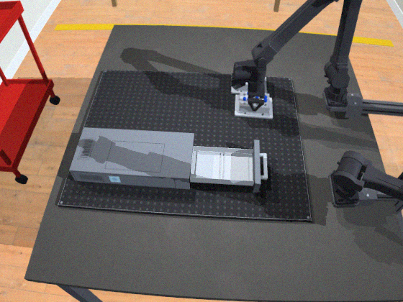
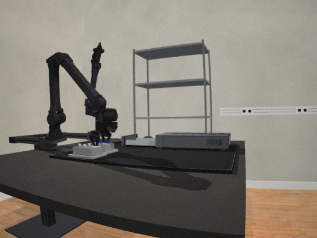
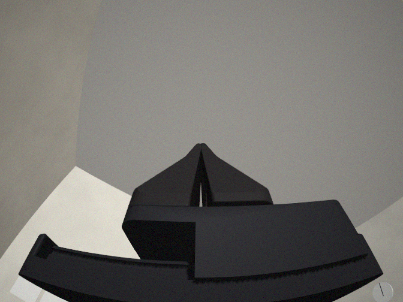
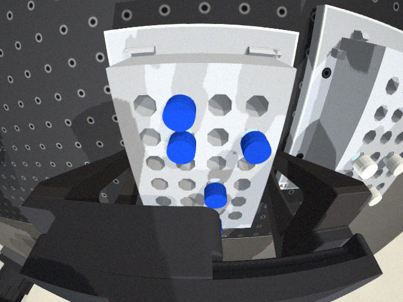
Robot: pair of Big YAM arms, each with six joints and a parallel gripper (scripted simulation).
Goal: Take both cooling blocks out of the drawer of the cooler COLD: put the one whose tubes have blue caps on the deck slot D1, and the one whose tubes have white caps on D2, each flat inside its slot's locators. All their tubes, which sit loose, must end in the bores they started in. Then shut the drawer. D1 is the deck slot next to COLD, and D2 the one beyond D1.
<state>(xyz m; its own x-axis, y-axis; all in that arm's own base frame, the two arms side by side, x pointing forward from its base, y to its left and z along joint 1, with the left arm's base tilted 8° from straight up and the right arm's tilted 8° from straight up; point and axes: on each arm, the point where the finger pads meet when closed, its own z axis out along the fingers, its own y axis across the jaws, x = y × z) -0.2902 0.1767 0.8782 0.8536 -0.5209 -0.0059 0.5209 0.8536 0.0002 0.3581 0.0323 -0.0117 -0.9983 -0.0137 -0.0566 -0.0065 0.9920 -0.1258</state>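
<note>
Now: the slot D1 3 cm below my right hand. The rest, counted from my right hand: cooler COLD: 25 cm ahead, 36 cm to the left, 1 cm above; then slot D2: 3 cm ahead, 14 cm to the right, 3 cm below; then perforated deck: 25 cm ahead, 19 cm to the left, 4 cm below.
</note>
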